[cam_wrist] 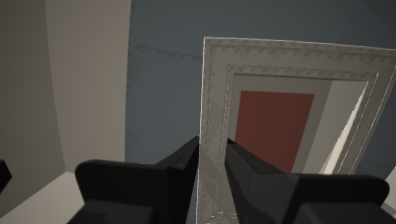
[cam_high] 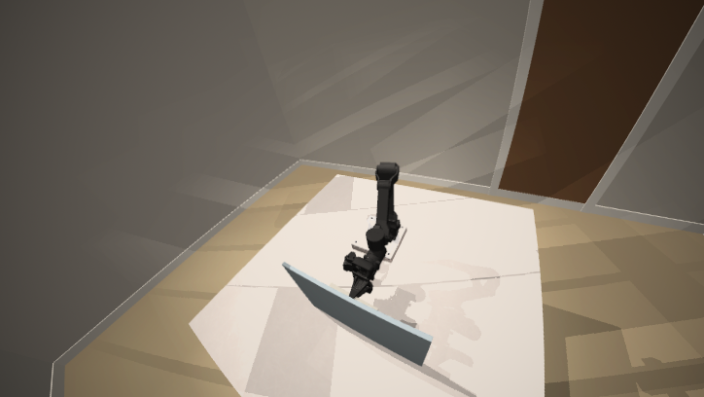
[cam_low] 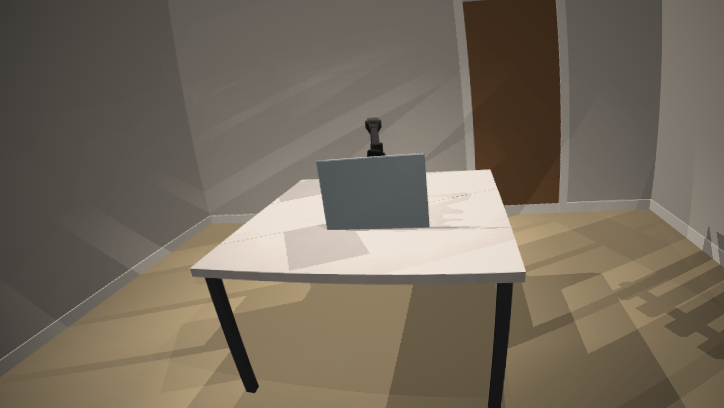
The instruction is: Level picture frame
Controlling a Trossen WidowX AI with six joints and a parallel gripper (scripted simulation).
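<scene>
My gripper tip is 1 cm to the left of the picture frame and 5 cm above it. The rest, counted from my gripper tip: wall panel (2 cm ahead, 1 cm to the left, 7 cm below).
</scene>
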